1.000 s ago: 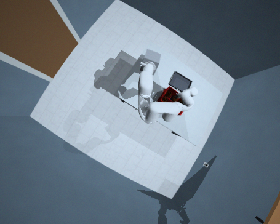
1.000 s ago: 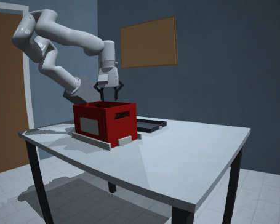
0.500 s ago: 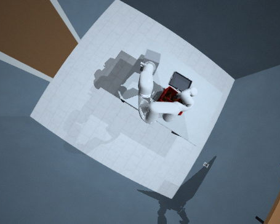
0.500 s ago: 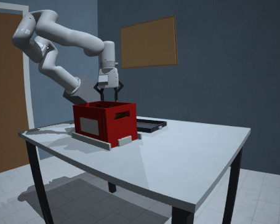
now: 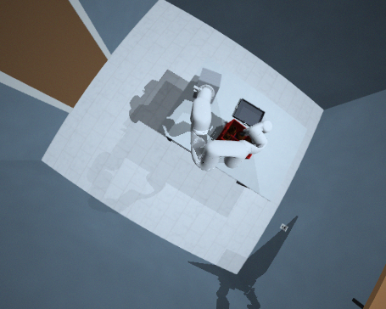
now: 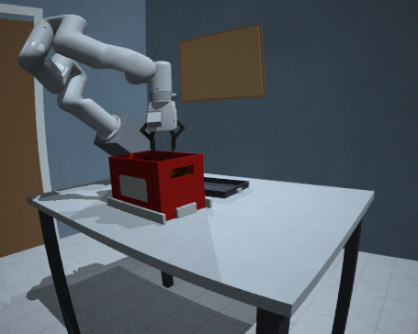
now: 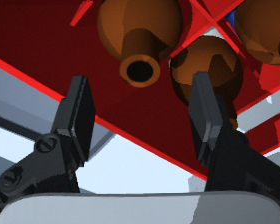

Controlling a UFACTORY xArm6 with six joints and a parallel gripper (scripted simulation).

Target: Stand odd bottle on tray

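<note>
Right now my hand is 12 cm above the red crate, 4 cm to the left of it and 1 cm past it. Round my hand: glass bottle (11 cm below, 9 cm behind, 1 cm to the left); dark tray (24 cm to the left, 19 cm below, 3 cm ahead).
</note>
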